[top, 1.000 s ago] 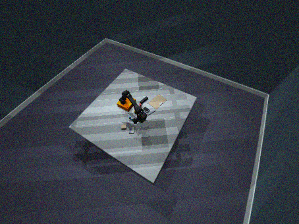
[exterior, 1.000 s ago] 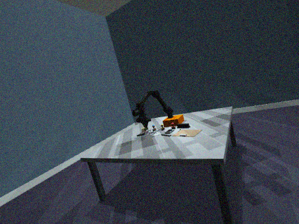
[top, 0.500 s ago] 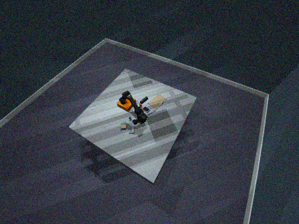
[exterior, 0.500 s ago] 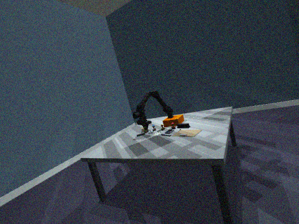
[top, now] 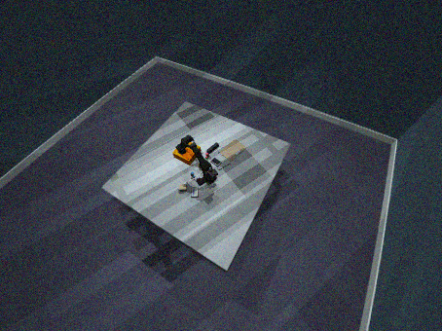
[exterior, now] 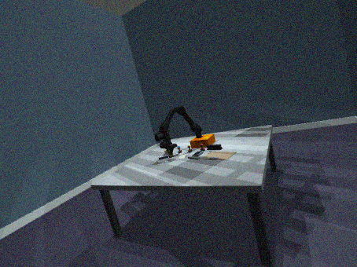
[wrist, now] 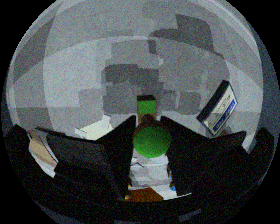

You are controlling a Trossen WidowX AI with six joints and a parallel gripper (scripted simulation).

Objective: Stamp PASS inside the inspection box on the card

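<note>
Right now my gripper tip is right at the green-knob stamp. Also, from my gripper tip: beige block 160 mm to the right, 150 mm behind, 20 mm below; white card 90 mm to the left, 50 mm behind, 40 mm below; blue-knob stamp 160 mm behind, 20 mm to the right, 20 mm below.
</note>
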